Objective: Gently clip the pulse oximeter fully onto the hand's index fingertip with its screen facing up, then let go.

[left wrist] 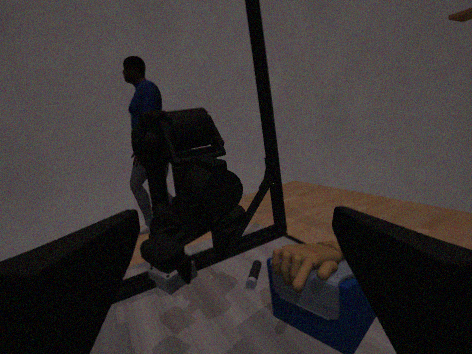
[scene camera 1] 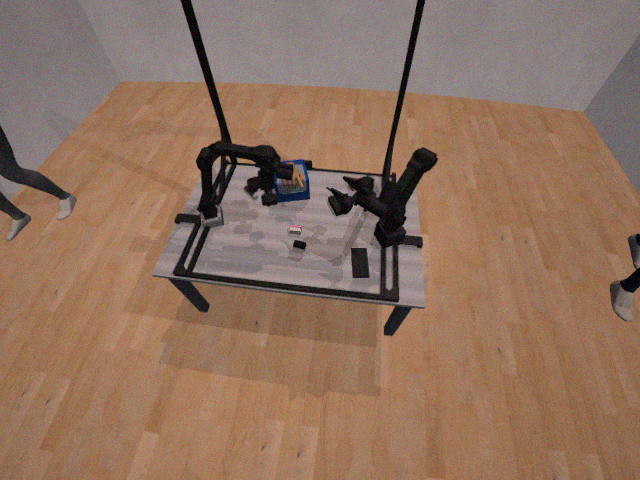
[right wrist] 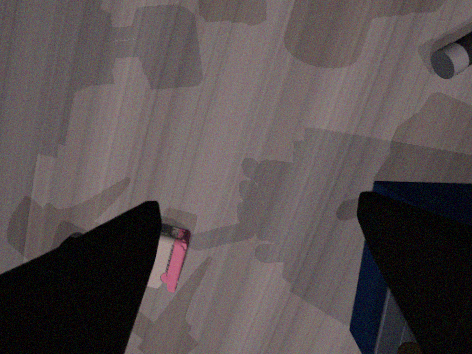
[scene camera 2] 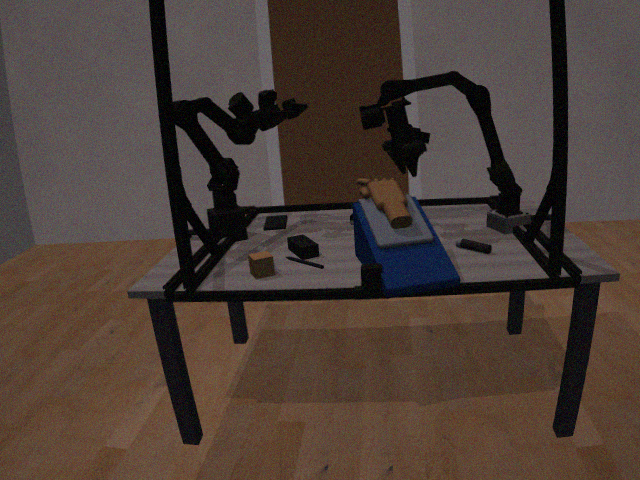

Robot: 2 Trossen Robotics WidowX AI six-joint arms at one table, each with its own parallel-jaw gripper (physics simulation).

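Places are measured from the left arm's base along level axes (x right, y ahead, z up), in metres.
Pixels of known places: left gripper, fingertip midpoint: (left wrist: 237,218) (scene camera 1: 337,182) (scene camera 2: 299,109); right gripper, fingertip midpoint: (left wrist: 203,271) (right wrist: 259,208) (scene camera 2: 409,175); left arm's base at its link origin: (scene camera 1: 391,227) (scene camera 2: 225,209); right arm's base at its link origin: (scene camera 1: 210,213) (scene camera 2: 508,212).
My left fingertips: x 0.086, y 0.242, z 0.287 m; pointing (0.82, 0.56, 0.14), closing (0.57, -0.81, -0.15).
Ahead of a thing's pixels: the offset from my left fingertips to its top centre.
The pulse oximeter {dx +0.119, dy +0.151, dz -0.350 m} (scene camera 1: 295,229) lies on the table near its middle. Its pink and white body {dx +0.125, dy +0.147, dz -0.350 m} (right wrist: 176,260) shows in the right wrist view, partly hidden behind the finger on the left. The tan hand (scene camera 1: 298,179) (scene camera 2: 387,195) rests on a grey pad on the sloped blue block (scene camera 1: 293,196) (scene camera 2: 423,269). Its index finger (left wrist: 302,278) sticks out in the left wrist view, with nothing clipped on it. My right gripper (scene camera 2: 409,173) (right wrist: 259,208) is open and empty, above the table with the hand nearby. My left gripper (scene camera 1: 336,183) is open and empty, raised to one side of the block.
A small black object {dx +0.027, dy +0.161, dz -0.349 m} (scene camera 1: 299,244) lies close to the oximeter. A dark flat slab {dx -0.154, dy -0.061, dz -0.374 m} (scene camera 1: 360,262) (scene camera 2: 275,222), a black box {dx +0.186, dy -0.094, dz -0.347 m} (scene camera 2: 302,246), a pen {dx +0.265, dy -0.126, dz -0.372 m} (scene camera 2: 305,262) and a wooden cube {dx +0.280, dy -0.241, dz -0.332 m} (scene camera 2: 261,265) are on the table. A dark cylinder {dx +0.443, dy +0.292, dz -0.354 m} (scene camera 2: 474,245) (left wrist: 254,272) (right wrist: 452,60) lies beside the block.
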